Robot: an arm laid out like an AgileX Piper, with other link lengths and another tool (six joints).
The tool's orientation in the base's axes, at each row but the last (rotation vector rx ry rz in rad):
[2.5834 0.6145 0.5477]
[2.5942 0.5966 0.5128]
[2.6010 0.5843 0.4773]
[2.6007 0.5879 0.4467]
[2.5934 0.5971 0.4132]
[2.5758 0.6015 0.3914]
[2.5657 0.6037 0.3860]
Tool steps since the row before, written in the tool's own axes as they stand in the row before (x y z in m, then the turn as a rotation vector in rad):
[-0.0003 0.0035 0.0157 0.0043 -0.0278 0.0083]
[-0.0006 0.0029 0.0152 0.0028 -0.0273 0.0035]
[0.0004 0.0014 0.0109 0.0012 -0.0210 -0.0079]
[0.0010 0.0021 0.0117 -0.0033 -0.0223 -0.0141]
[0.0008 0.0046 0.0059 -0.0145 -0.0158 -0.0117]
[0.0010 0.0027 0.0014 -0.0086 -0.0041 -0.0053]
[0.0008 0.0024 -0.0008 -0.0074 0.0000 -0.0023]
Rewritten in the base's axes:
[0.0082 -0.0079 -0.0114 -0.0017 0.0221 -0.0192]
[0.0071 -0.0075 -0.0115 -0.0049 0.0225 -0.0153]
[0.0053 -0.0046 -0.0085 -0.0090 0.0204 -0.0030]
[0.0062 -0.0052 -0.0088 -0.0157 0.0214 0.0007]
[0.0045 -0.0054 -0.0027 -0.0223 0.0100 -0.0003]
[0.0023 -0.0022 0.0003 -0.0108 0.0011 0.0011]
[0.0012 -0.0012 0.0020 -0.0072 -0.0027 0.0008]

